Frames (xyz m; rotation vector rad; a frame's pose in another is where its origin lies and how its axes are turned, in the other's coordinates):
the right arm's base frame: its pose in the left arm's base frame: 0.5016 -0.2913 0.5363 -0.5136 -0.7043 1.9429
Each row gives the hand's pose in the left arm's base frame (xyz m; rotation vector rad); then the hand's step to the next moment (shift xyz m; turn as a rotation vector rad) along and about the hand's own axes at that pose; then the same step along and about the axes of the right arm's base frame.
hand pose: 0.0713 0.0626 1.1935 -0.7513 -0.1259 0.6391
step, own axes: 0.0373 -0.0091 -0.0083 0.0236 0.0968 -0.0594
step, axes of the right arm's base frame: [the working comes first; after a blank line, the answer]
step, axes of the left arm's base frame: 0.0372 0.0117 -0.0043 -0.0095 0.0318 -0.1112

-0.0057 -0.0257 -0.0292 0.0389 0.0687 -0.0849
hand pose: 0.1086 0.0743 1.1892 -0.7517 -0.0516 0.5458
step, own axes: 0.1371 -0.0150 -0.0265 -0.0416 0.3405 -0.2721
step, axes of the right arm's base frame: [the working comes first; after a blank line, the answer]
step, axes of the left arm's base frame: 0.1310 0.0412 -0.0296 -0.1258 0.0108 -0.4192

-0.0192 -0.0805 -0.1135 0.0888 0.3574 -0.2369
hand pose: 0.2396 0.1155 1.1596 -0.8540 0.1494 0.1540
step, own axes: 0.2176 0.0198 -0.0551 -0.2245 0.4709 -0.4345
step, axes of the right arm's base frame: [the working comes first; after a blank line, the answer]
step, axes of the left arm's base frame: 0.2052 -0.0126 -0.0922 -0.3414 -0.0417 -0.5854

-0.0967 -0.0677 -0.1919 0.1461 0.6276 -0.2139
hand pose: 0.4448 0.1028 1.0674 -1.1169 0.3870 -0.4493
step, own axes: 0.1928 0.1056 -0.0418 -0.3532 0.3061 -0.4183
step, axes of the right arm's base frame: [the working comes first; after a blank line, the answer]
step, axes of the left arm's base frame: 0.1577 -0.0950 -0.1272 -0.4668 -0.0218 -0.4184

-0.1475 0.0165 -0.1675 0.2099 0.5908 -0.0174
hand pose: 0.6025 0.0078 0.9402 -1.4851 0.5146 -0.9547
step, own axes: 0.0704 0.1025 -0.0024 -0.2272 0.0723 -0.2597
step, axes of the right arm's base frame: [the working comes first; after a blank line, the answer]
step, axes of the left arm's base frame: 0.0595 -0.0738 -0.0805 -0.3195 0.0122 -0.1485

-0.0878 0.0416 -0.0776 0.1602 0.3027 0.0836
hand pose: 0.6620 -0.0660 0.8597 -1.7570 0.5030 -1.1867
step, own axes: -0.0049 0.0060 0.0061 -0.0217 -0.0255 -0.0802
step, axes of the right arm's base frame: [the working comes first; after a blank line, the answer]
step, axes of the left arm's base frame: 0.0041 0.0035 -0.0083 -0.0842 -0.0087 0.0195

0.0018 0.0016 -0.0096 0.0282 0.0451 0.0687
